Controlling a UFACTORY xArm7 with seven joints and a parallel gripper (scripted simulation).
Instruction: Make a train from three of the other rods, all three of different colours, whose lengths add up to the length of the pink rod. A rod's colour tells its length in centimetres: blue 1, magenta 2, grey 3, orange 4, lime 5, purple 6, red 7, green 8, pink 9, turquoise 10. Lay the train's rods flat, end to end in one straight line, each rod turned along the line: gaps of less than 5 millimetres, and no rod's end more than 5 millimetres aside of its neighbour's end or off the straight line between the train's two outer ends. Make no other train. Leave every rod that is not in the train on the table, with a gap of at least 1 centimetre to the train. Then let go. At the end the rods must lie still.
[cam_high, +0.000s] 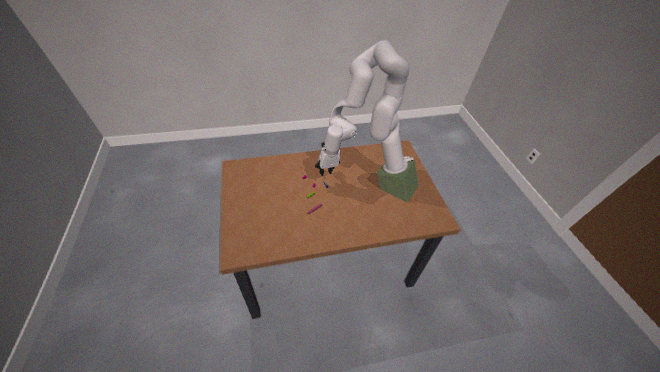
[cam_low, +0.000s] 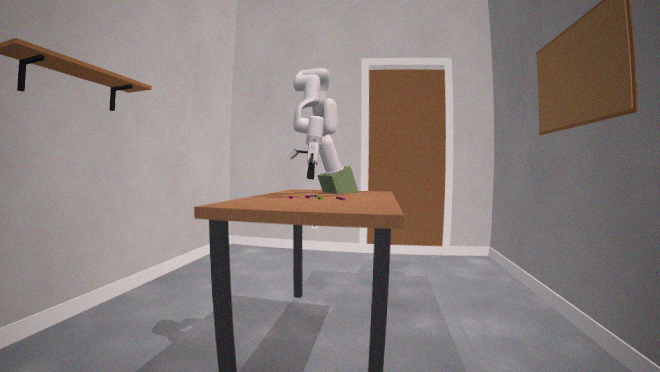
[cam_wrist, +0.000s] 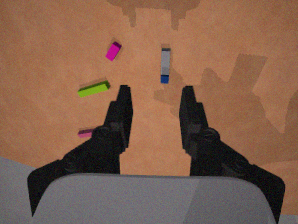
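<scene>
Right now the lime rod is 9 cm ahead of my hand, 7 cm to the left of it and 10 cm below it. The rest, counted from my hand: pink rod (9 cm ahead, 16 cm to the left, 10 cm below); grey rod (10 cm below); blue rod (1 cm behind, 2 cm to the left, 10 cm below).
</scene>
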